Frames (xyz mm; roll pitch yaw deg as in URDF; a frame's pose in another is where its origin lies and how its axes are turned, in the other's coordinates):
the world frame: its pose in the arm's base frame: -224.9 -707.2 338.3 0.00 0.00 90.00
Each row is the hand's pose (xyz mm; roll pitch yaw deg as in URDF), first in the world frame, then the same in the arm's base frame.
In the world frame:
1: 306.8 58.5 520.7 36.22 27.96 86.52
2: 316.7 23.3 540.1 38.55 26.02 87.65
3: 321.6 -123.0 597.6 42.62 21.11 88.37
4: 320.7 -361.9 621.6 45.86 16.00 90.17
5: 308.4 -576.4 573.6 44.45 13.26 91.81
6: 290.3 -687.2 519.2 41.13 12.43 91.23
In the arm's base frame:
1: -283.4 -400.4 859.0 36.22 27.96 176.52
2: -248.2 -390.5 878.4 38.55 26.02 177.65
3: -101.9 -385.6 935.9 42.62 21.11 178.37
4: 137.0 -386.5 959.9 45.86 16.00 -179.83
5: 351.5 -398.8 911.9 44.45 13.26 -178.19
6: 462.3 -416.9 857.5 41.13 12.43 -178.77

